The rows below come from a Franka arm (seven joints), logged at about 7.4 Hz.
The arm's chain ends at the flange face. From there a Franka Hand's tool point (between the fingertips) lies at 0.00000 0.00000 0.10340 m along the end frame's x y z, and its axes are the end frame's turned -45 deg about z.
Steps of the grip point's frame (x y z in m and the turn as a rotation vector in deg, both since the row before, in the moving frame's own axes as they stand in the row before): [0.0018, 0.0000, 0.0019, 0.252, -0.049, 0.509]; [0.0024, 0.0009, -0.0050, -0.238, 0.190, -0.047]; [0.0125, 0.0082, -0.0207, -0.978, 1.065, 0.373]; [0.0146, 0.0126, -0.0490, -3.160, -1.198, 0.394]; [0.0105, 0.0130, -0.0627, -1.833, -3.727, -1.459]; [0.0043, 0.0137, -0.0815, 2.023, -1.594, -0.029]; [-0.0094, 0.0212, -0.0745, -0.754, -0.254, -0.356]
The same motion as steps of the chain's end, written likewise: [0.0017, -0.0010, 0.0019, 0.144, -0.213, 0.509]; [0.0018, -0.0011, -0.0050, -0.034, 0.303, -0.047]; [0.0120, -0.0029, -0.0207, 0.062, 1.445, 0.373]; [0.0168, -0.0070, -0.0488, -3.082, 1.387, 0.394]; [0.0189, -0.0054, -0.0624, -3.932, -1.339, -1.459]; [0.0173, 0.0072, -0.0814, 0.303, -2.558, -0.029]; [0.0077, 0.0204, -0.0745, -0.713, 0.354, -0.356]
